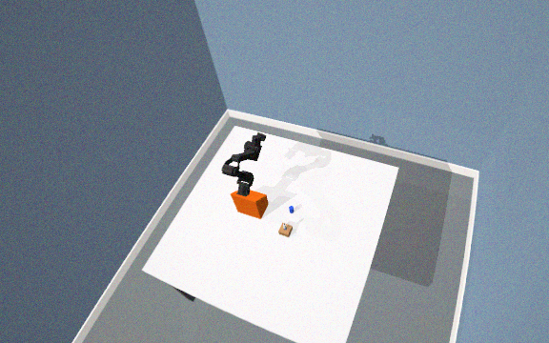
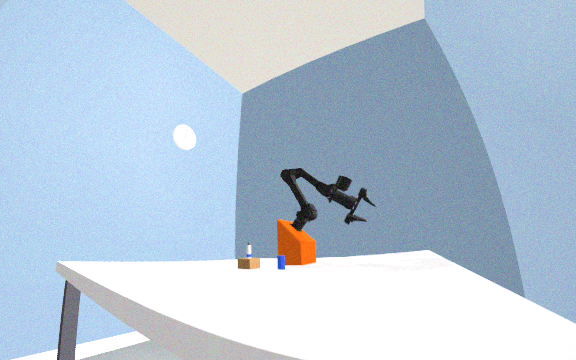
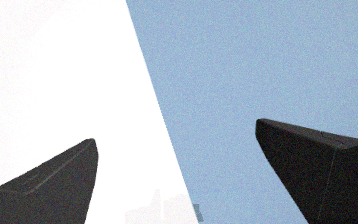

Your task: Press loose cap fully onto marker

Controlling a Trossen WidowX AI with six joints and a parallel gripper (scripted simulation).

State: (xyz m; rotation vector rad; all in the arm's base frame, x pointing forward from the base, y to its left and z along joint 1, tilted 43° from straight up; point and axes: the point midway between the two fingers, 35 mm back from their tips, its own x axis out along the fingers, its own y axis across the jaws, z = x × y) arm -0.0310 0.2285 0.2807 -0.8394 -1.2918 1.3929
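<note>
My gripper tip is 330 mm to the left of the blue cap, 320 mm short of it and 190 mm above it. The rest, counted from my gripper tip: tan holder block: 470 mm to the right, 330 mm ahead, 200 mm below.
</note>
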